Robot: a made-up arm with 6 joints. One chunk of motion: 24 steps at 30 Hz.
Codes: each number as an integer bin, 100 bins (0 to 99) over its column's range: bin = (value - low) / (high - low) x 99, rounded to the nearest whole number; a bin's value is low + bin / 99 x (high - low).
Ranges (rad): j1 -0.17..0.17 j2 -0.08..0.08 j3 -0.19..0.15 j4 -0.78..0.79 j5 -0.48..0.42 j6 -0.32..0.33
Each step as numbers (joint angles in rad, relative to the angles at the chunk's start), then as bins.
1 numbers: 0.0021 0.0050 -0.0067 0.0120 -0.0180 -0.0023
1 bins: 50 53 53 50 51 48
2 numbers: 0.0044 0.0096 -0.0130 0.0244 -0.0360 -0.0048
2 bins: 51 55 52 51 49 48
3 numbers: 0.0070 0.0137 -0.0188 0.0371 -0.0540 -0.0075
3 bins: 52 58 50 52 47 48
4 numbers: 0.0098 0.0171 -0.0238 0.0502 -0.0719 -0.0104
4 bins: 52 60 48 52 45 47
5 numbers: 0.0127 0.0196 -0.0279 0.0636 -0.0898 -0.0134
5 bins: 53 62 47 53 43 47
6 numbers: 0.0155 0.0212 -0.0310 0.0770 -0.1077 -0.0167
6 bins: 54 63 46 54 41 46
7 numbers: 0.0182 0.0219 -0.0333 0.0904 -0.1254 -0.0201
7 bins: 55 63 46 55 39 46
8 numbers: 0.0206 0.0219 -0.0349 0.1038 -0.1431 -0.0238
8 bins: 55 63 45 56 37 45
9 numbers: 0.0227 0.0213 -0.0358 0.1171 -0.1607 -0.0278
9 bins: 56 63 45 57 35 45
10 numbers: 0.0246 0.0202 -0.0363 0.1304 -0.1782 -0.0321
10 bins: 57 62 45 57 33 44
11 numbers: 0.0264 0.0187 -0.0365 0.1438 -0.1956 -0.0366
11 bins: 57 61 45 58 31 43
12 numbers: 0.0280 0.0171 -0.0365 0.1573 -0.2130 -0.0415
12 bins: 58 60 45 59 29 42
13 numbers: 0.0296 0.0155 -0.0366 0.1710 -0.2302 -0.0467
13 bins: 58 59 45 60 27 42
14 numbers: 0.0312 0.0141 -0.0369 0.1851 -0.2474 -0.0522
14 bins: 59 58 45 61 26 41
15 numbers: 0.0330 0.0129 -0.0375 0.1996 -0.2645 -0.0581
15 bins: 59 57 44 62 24 40
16 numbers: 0.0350 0.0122 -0.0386 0.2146 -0.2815 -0.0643
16 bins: 60 57 44 63 22 39
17 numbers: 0.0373 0.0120 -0.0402 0.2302 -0.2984 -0.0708
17 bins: 60 57 44 64 20 38
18 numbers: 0.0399 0.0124 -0.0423 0.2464 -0.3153 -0.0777
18 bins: 61 57 43 65 18 37
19 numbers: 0.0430 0.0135 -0.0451 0.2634 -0.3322 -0.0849
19 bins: 62 58 42 66 16 36
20 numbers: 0.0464 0.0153 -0.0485 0.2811 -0.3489 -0.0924
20 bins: 63 59 41 67 14 35
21 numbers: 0.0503 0.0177 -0.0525 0.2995 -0.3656 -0.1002
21 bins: 64 60 40 68 13 33
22 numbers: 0.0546 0.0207 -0.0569 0.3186 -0.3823 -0.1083
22 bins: 65 62 39 69 11 32
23 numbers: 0.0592 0.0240 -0.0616 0.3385 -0.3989 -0.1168
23 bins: 67 64 37 71 9 31
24 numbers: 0.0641 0.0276 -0.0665 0.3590 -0.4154 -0.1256
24 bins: 68 67 36 72 7 30
